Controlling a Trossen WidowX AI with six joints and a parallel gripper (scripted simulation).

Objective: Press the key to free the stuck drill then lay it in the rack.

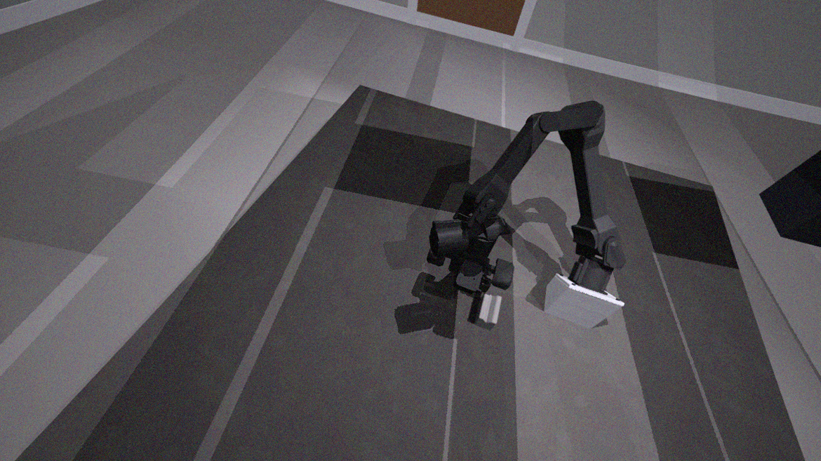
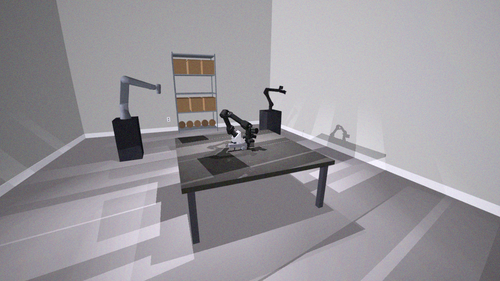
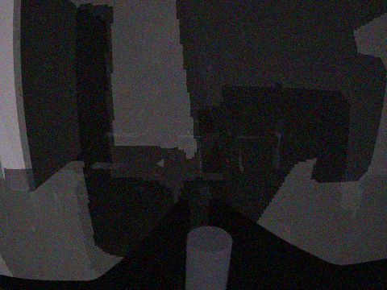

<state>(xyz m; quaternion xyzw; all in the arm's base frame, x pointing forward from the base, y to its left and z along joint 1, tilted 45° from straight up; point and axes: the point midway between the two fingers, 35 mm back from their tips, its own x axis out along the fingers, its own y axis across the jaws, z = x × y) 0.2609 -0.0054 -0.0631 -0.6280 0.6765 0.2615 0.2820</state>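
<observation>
Right now the drill is 50 mm to the right of my gripper tip and 30 mm above it. Also, from my gripper tip: blue key: 10 mm behind, 150 mm to the right, 30 mm above; rack: 70 mm behind, 60 mm to the left.
</observation>
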